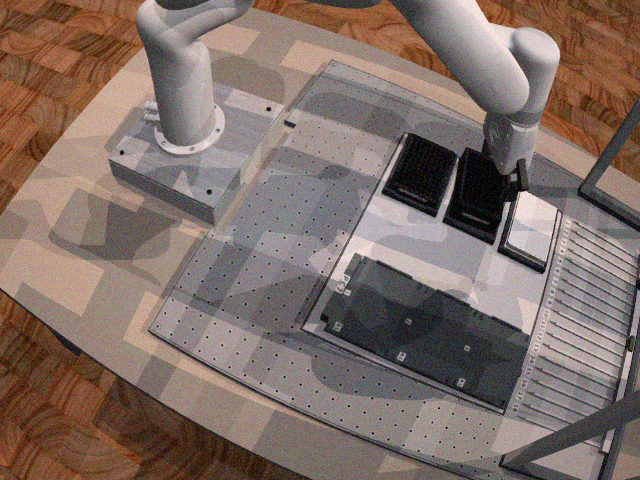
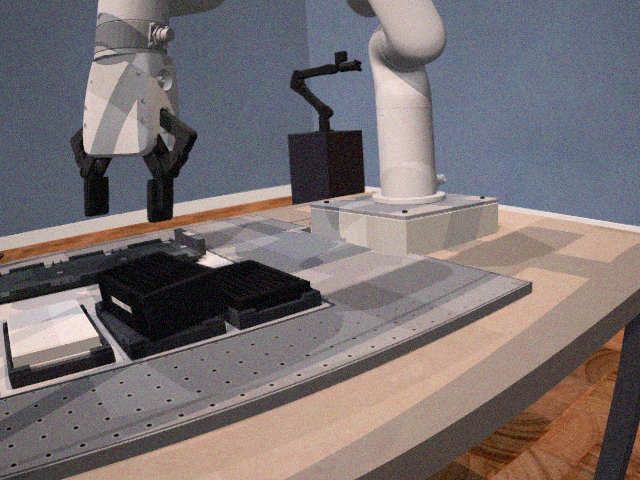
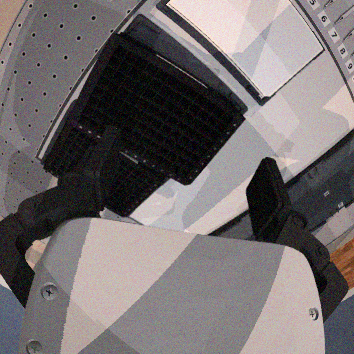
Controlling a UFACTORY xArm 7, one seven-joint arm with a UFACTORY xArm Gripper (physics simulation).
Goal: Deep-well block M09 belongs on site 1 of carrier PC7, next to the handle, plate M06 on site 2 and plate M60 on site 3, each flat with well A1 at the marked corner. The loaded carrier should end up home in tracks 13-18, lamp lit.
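Places are measured from the arm's base along level axes (x left, y back, z up), in metres.
Where they show: gripper, fingertip midpoint: (image 1: 497, 176) (image 2: 126, 217) (image 3: 189, 159); arm's base at its link origin: (image 1: 189, 128) (image 2: 409, 199).
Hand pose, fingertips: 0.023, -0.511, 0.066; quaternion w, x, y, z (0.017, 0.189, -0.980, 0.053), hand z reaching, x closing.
Things, the pixels of their centre, and the offset from my fingertips, as dx, dy, dz.
- tall black deep-well block at the middle of its body: (image 3: 154, 109) (image 2: 156, 291) (image 1: 480, 189) +0.023, +0.011, -0.075
- lower black plate at the middle of its body: (image 2: 246, 283) (image 3: 100, 170) (image 1: 423, 169) +0.039, +0.115, -0.092
- white plate at the middle of its body: (image 3: 253, 21) (image 2: 49, 331) (image 1: 532, 226) -0.004, -0.105, -0.092
- Carrier PC7 at the middle of its body: (image 1: 436, 333) (image 2: 94, 262) (image 3: 298, 215) -0.243, +0.040, -0.096
A tall black deep-well block (image 1: 478, 188) (image 2: 155, 294) (image 3: 165, 105) sits in the middle black nest. A lower black plate (image 1: 423, 167) (image 2: 263, 284) (image 3: 132, 177) sits in the nest nearer the arm base. A white plate (image 1: 535, 224) (image 2: 51, 328) (image 3: 250, 35) sits in the nest nearer the tracks. Their names cannot be read. Carrier PC7 (image 1: 434, 335) (image 2: 56, 273) (image 3: 325, 182) lies flat with bare sites, its handle end towards the arm base. My gripper (image 1: 511, 187) (image 2: 128, 215) (image 3: 189, 159) is open and empty, raised above the nests, turned askew to the block.
The numbered tracks (image 1: 584, 330) (image 3: 337, 37) lie beyond the white board (image 1: 413, 235). Dark frame bars (image 1: 612, 142) (image 1: 573, 428) stand at the track side. The arm's base block (image 1: 170, 191) (image 2: 444, 227) stands opposite. No lit lamp can be made out.
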